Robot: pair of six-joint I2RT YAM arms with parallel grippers.
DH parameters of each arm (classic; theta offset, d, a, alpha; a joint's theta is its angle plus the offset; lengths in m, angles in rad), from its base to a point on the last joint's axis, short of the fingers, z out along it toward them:
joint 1: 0 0.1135 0.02 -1.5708
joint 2: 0 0 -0.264 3.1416
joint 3: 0.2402 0 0.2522 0
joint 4: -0.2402 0 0.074 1.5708
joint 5: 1.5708 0 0 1.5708
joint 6: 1.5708 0.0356 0 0
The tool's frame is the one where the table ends.
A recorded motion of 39 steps. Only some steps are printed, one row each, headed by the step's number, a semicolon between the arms.
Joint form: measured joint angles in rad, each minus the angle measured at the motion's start. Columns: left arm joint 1, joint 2, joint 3, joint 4, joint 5, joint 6; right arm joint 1, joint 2, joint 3, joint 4, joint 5, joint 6.
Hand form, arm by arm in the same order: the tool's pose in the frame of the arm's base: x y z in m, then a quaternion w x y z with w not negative. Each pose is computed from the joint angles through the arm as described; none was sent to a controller.
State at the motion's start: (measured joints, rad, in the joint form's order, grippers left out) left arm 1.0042 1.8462 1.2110 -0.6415 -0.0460 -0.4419; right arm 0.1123 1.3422 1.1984 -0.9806 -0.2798 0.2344
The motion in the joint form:
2: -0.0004 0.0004 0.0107 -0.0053 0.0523 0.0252; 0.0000 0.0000 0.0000 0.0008 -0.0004 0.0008
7: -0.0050 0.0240 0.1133 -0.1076 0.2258 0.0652; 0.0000 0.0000 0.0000 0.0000 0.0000 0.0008
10: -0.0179 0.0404 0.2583 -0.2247 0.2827 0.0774; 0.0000 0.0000 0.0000 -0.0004 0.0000 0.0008
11: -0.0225 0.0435 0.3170 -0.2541 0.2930 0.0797; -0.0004 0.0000 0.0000 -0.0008 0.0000 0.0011
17: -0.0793 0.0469 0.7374 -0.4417 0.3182 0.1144; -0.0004 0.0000 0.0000 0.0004 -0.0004 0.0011
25: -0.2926 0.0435 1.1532 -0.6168 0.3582 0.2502; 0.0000 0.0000 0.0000 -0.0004 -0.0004 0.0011
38: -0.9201 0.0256 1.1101 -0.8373 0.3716 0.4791; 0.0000 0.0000 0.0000 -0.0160 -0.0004 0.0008
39: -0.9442 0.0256 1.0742 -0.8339 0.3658 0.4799; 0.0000 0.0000 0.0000 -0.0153 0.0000 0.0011
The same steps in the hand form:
2: 0.1924 0.3018 0.1681 0.14352 -0.64438 0.75004 0.04013; 0.2553 0.0387 0.2973 0.19272 0.02840 0.96563 0.17207
7: 0.2045 0.3061 0.1849 0.15756 -0.61685 0.76997 -0.04273; 0.2552 0.0387 0.2973 0.19238 0.02850 0.96574 0.17183
10: 0.2172 0.3132 0.2159 0.17109 -0.60124 0.77759 -0.06777; 0.2552 0.0387 0.2973 0.19219 0.02853 0.96578 0.17180
11: 0.2220 0.3166 0.2304 0.18464 -0.59514 0.77910 -0.06867; 0.2551 0.0386 0.2973 0.19201 0.02890 0.96581 0.17176
17: 0.2489 0.3143 0.3446 0.29235 -0.52991 0.79470 -0.04675; 0.2552 0.0386 0.2973 0.19254 0.02877 0.96566 0.17203
25: 0.2871 0.2331 0.4533 0.40294 -0.34455 0.84688 -0.04141; 0.2552 0.0387 0.2973 0.19212 0.02863 0.96575 0.17202
38: 0.3481 0.0179 0.4337 0.27280 0.02103 0.95161 -0.13991; 0.2536 0.0385 0.2966 0.18468 0.02965 0.96737 0.17092
39: 0.3510 0.0099 0.4248 0.25570 0.02956 0.95585 -0.14175; 0.2537 0.0385 0.2966 0.18503 0.02979 0.96732 0.17081

